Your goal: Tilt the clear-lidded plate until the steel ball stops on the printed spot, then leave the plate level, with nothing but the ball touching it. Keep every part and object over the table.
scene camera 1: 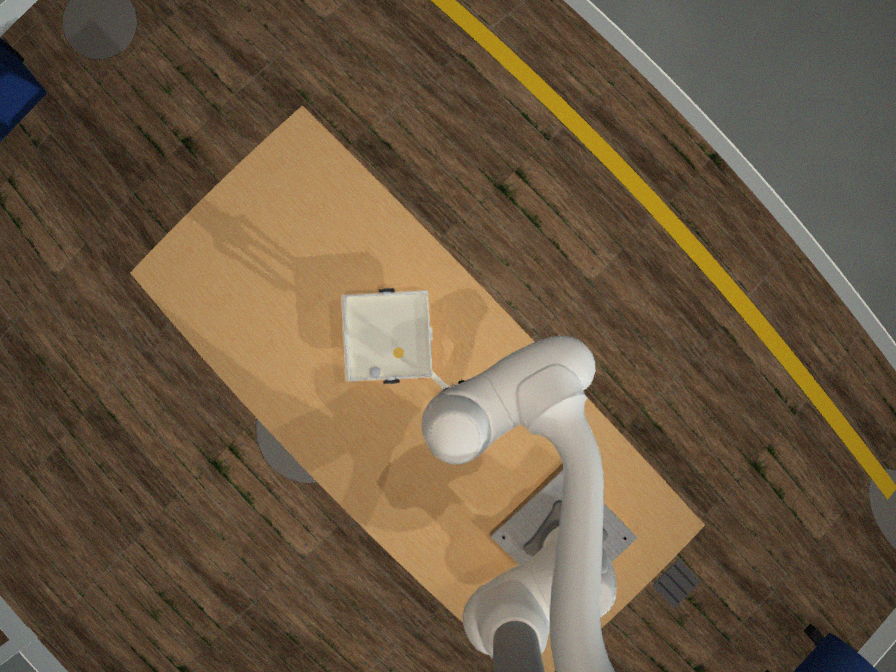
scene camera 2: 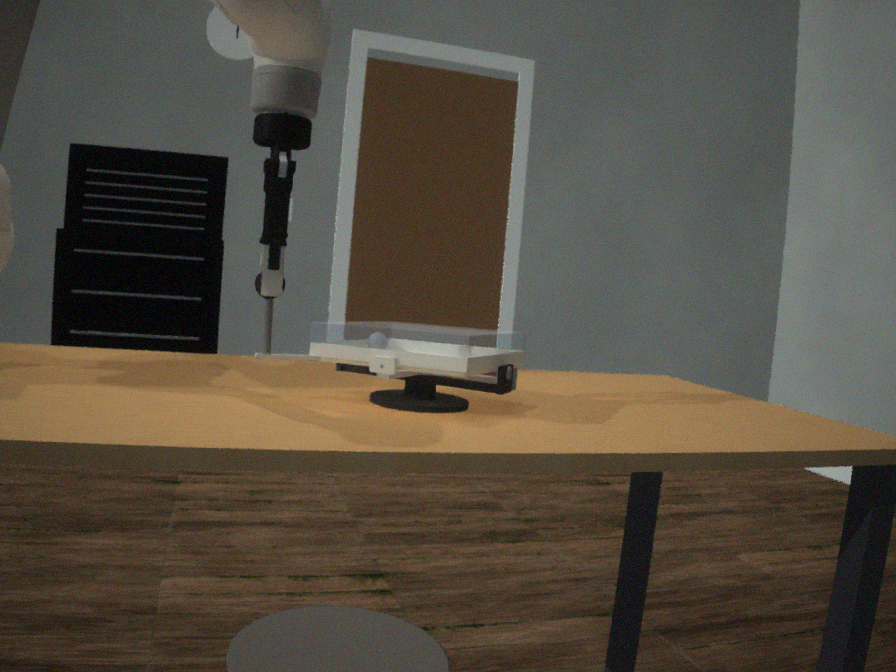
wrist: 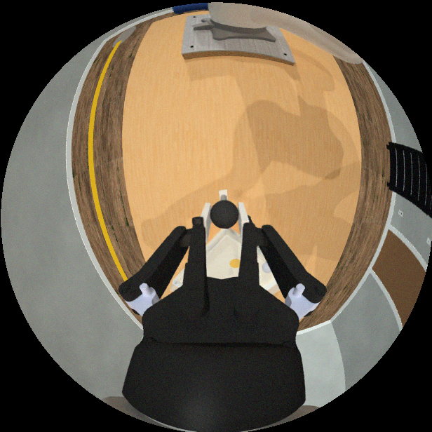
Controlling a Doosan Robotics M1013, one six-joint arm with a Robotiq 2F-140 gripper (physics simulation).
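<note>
The clear-lidded plate [scene camera 1: 379, 318] [scene camera 2: 434, 360] [wrist: 220, 260] is a square white tray on a black pivot stand [scene camera 2: 419, 401]; its exact tilt is hard to tell. The steel ball [scene camera 1: 374, 371] [scene camera 2: 377, 339] [wrist: 266, 267] lies near the tray's lower wall in the first scene view, apart from the orange printed spot [scene camera 1: 398, 352] [wrist: 234, 263]. A thin arm from the tray's corner carries an upright rod [scene camera 2: 267, 325] with a black ball knob [scene camera 2: 260, 285] [wrist: 224, 214] on top. My gripper [scene camera 2: 271, 282] [wrist: 224, 210] points down and is shut on the knob. In the first scene view the robot arm hides it.
The wooden table [scene camera 1: 289, 180] [scene camera 2: 615, 426] [wrist: 200, 115] carries the stand. A grey metal base plate [scene camera 1: 513, 535] [wrist: 240, 49] with a dark bracket lies near the table's lower right end in the first scene view. The robot arm [scene camera 1: 539, 390] reaches over the table. A black cabinet [scene camera 2: 141, 274] stands behind it.
</note>
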